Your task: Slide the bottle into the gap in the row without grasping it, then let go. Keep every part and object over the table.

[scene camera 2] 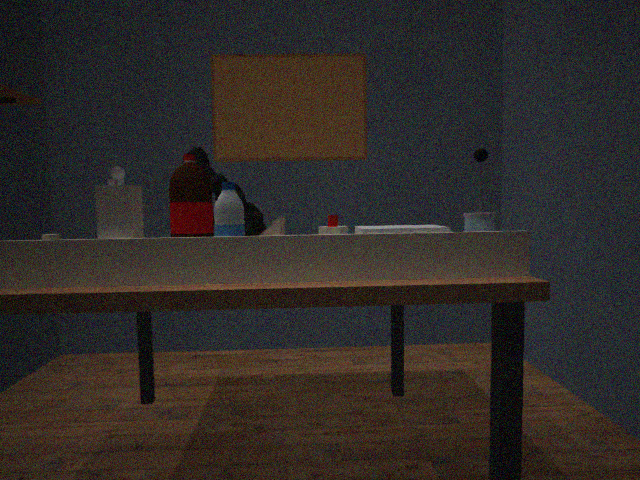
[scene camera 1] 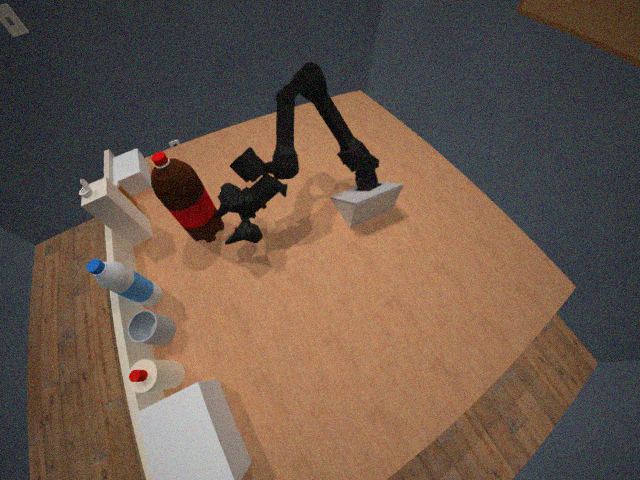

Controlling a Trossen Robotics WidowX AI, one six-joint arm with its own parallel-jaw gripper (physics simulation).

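Pixels of known places: gripper, fingertip midpoint: (scene camera 1: 220,230); arm's base, origin of the base link: (scene camera 2: 262,233) (scene camera 1: 368,187).
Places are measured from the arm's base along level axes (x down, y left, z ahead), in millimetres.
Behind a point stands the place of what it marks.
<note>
A large dark bottle (scene camera 1: 180,188) @(x -178, y -159, z 485 mm) (scene camera 2: 191,219) @(x -75, y -206, z 545 mm) with a red label and red cap stands upright in front of the row, to the robot's side of the gap. The gap lies between the pale tissue box (scene camera 1: 116,206) @(x -111, y -302, z 663 mm) (scene camera 2: 119,211) @(x -100, y -336, z 724 mm) and the white-and-blue bottle (scene camera 1: 119,279) @(x -107, y -81, z 705 mm) (scene camera 2: 229,209) @(x -100, y -106, z 754 mm). My gripper (scene camera 1: 225,228) @(x -17, y -122, z 457 mm) is open and low over the table, with its fingers spread at the bottle's base on the side away from the row. Nothing is held between the fingers. Whether they touch the bottle is hard to tell. In scene camera 2 the fingers are hidden.
A grey cup (scene camera 1: 161,328) @(x -7, y 28, z 702 mm), a cream red-topped container (scene camera 1: 170,373) @(x -8, y 134, z 722 mm) (scene camera 2: 332,229) @(x -53, y 112, z 783 mm) and a large white box (scene camera 1: 178,434) @(x -53, y 255, z 734 mm) continue the row. A smaller white box (scene camera 1: 135,170) @(x -23, y -552, z 611 mm) stands past the tissue box. A low pale wall (scene camera 1: 119,330) @(x -43, y -8, z 777 mm) (scene camera 2: 310,258) @(x 6, y 61, z 798 mm) runs along the table edge behind the row.
</note>
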